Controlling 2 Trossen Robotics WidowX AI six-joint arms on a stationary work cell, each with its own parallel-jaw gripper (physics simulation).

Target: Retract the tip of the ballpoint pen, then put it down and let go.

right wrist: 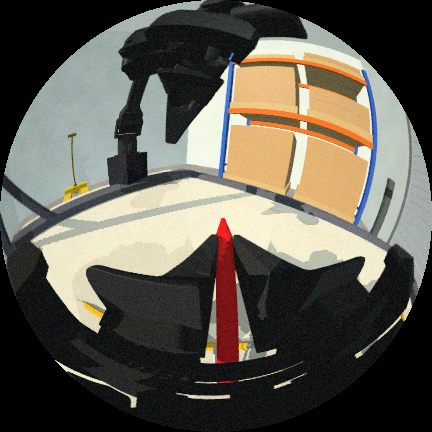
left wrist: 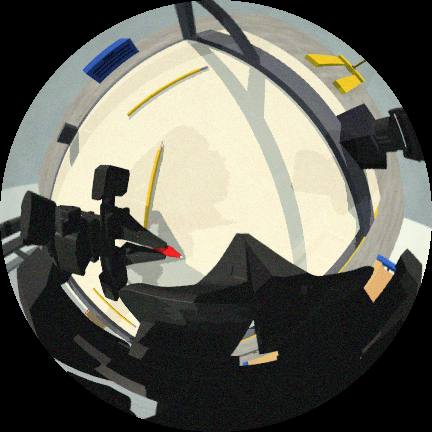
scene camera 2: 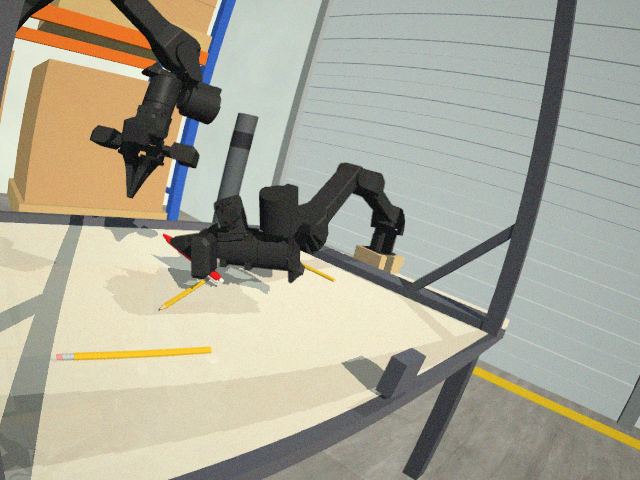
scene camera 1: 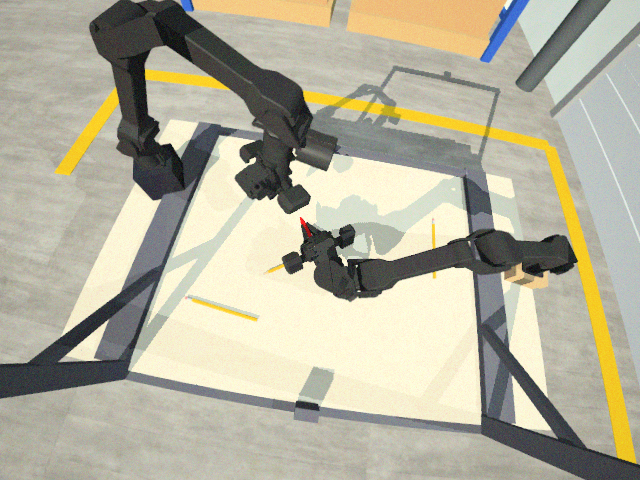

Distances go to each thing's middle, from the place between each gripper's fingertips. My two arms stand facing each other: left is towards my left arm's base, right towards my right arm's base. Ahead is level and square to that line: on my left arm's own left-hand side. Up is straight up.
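Left hand: 4 cm past red ballpoint pen (right wrist: 226, 350), 11 cm to the left of it, 8 cm above it. From my left hand: tan block (scene camera 2: 390, 263), 73 cm to the right, 4 cm ahead, 10 cm below; small grey block (scene camera 2: 402, 368), 20 cm to the right, 43 cm behind, 9 cm below.
Right hand: 30 mm past red ballpoint pen, 30 mm to the left of it, 20 mm above it. From my right hand: tan block, 60 mm ahead, 650 mm to the right, 40 mm below; small grey block, 110 mm to the right, 410 mm behind, 30 mm below.
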